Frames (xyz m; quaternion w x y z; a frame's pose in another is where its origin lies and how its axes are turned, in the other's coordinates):
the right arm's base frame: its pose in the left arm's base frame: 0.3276 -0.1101 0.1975 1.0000 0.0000 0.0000 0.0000
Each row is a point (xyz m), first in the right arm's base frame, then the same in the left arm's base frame.
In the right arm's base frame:
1: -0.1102 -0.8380 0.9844
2: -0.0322 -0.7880 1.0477
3: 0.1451 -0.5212 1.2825
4: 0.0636 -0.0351 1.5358
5: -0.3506 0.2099 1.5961
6: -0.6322 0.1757 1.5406
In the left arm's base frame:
1: 0.2174 -0.9481 1.1819
2: 0.2954 -0.8981 1.2452
3: 0.4727 -0.6313 1.4800
4: 0.3912 -0.1452 1.7333
5: -0.0230 0.0998 1.7936
6: -0.3046 0.0656 1.7381

